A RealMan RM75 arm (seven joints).
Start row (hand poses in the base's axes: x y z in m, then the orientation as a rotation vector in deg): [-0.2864 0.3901 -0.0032 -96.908 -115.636 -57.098]
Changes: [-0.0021 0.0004 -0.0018 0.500 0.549 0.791]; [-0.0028 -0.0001 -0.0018 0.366 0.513 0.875]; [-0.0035 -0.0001 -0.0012 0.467 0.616 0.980]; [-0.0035 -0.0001 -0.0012 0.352 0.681 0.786]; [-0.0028 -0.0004 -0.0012 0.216 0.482 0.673]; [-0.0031 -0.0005 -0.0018 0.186 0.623 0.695]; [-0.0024 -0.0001 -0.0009 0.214 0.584 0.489]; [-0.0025 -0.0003 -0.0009 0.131 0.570 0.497]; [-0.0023 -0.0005 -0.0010 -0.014 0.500 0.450]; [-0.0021 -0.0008 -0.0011 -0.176 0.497 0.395]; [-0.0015 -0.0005 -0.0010 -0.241 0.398 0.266]
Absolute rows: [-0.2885 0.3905 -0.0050 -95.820 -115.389 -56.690]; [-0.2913 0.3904 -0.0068 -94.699 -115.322 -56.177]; [-0.2948 0.3903 -0.0080 -93.424 -115.165 -55.609]; [-0.2983 0.3902 -0.0092 -92.448 -114.928 -54.948]; [-0.3011 0.3898 -0.0104 -91.641 -114.855 -54.411]; [-0.3042 0.3893 -0.0122 -90.849 -114.719 -53.703]; [-0.3066 0.3892 -0.0131 -90.272 -114.458 -53.136]; [-0.3091 0.3889 -0.0140 -89.729 -114.272 -52.510]; [-0.3114 0.3884 -0.0150 -89.306 -114.212 -51.846]; [-0.3135 0.3876 -0.0161 -89.031 -114.239 -51.068]; [-0.3150 0.3871 -0.0171 -88.921 -114.302 -50.379]
